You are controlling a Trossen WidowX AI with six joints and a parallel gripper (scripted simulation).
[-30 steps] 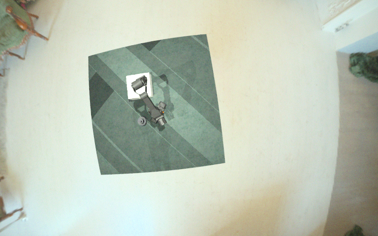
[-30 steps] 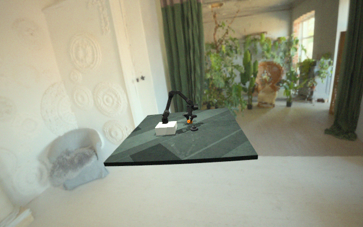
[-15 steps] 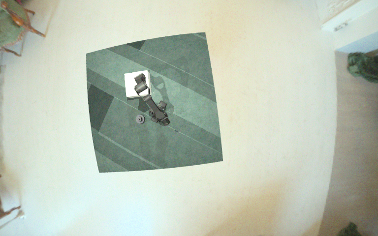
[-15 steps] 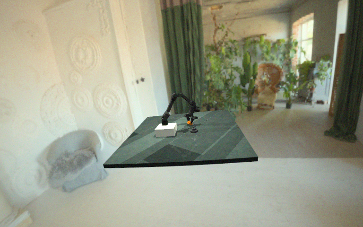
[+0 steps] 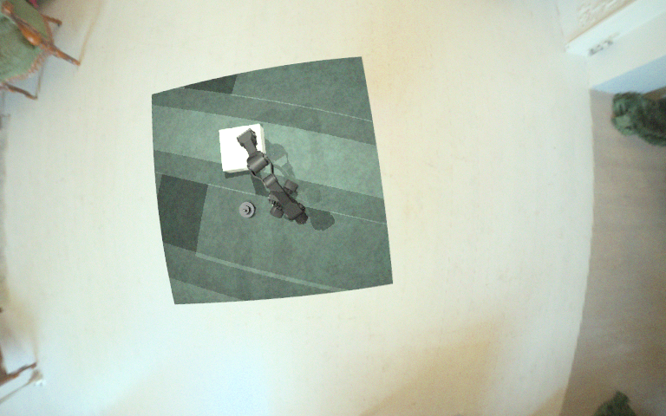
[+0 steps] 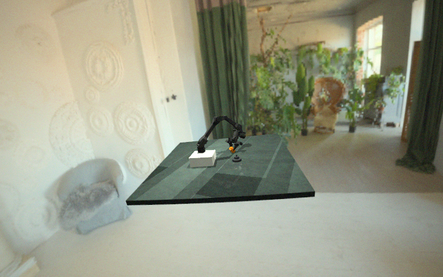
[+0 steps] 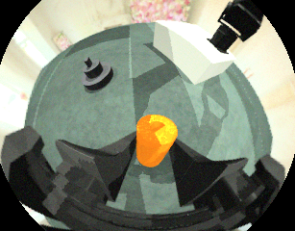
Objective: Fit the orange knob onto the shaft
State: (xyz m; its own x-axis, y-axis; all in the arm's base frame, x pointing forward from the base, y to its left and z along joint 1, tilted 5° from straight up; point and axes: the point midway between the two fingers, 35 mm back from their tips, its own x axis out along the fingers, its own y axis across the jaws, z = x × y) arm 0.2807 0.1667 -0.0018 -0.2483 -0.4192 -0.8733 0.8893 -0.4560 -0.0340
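My gripper tip is 10 mm to the right of the orange knob. From my gripper tip the other things lie so: round pedestal (80 mm ahead, 180 mm to the right).
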